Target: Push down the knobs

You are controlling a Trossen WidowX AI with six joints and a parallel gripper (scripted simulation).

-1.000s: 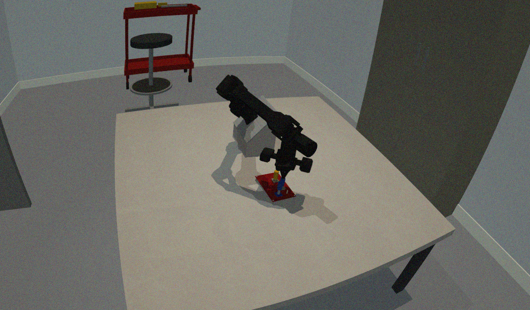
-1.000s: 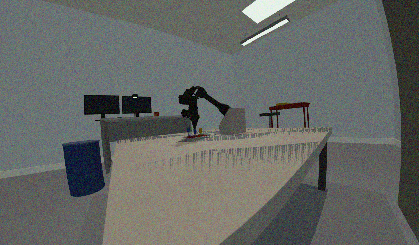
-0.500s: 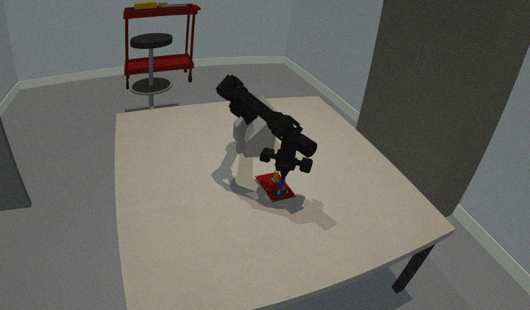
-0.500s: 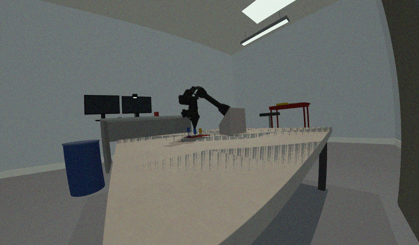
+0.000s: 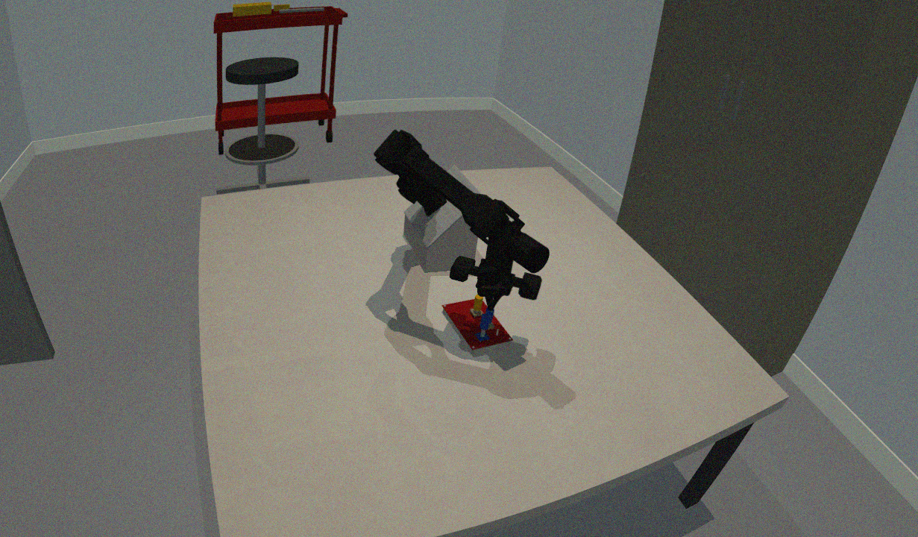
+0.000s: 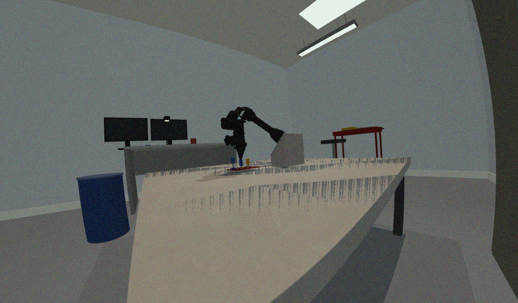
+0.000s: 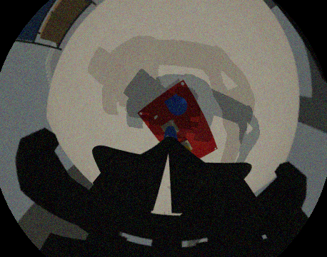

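My gripper tip is now 10 mm above the blue knob. The rest, counted from my gripper tip: yellow knob 50 mm behind, 10 mm to the right, 20 mm below.
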